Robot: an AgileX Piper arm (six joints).
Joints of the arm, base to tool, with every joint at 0 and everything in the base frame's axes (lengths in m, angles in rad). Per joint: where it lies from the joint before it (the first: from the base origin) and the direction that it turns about. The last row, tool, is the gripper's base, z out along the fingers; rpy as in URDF.
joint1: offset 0 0 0.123 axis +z
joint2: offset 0 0 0 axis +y
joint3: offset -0.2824 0 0.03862 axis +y
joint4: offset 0.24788 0 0.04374 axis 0.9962 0 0.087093
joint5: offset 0 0 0 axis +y
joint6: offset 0.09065 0 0.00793 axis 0.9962 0 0.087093
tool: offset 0 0 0 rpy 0 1.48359 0
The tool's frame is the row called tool.
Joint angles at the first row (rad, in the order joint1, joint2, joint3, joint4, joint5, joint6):
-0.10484, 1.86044, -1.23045, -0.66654, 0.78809, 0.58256
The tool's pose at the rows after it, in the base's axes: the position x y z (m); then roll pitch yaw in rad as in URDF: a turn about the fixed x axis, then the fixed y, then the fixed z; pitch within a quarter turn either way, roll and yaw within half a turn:
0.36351, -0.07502, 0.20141, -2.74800, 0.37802, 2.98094
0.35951, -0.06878, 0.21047, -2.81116, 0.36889, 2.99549
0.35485, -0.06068, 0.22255, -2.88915, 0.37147, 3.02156
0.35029, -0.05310, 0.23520, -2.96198, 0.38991, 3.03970
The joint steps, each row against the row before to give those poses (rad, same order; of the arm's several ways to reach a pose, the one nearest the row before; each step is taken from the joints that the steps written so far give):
0.00001, -0.02222, 0.00000, 0.06536, 0.00226, -0.07628
-0.00002, -0.03329, 0.00002, 0.10598, 0.00168, -0.10280
0.00000, -0.04194, -0.00002, 0.12868, 0.00000, -0.12548
0.00002, -0.04126, 0.00000, 0.11450, 0.00034, -0.10189

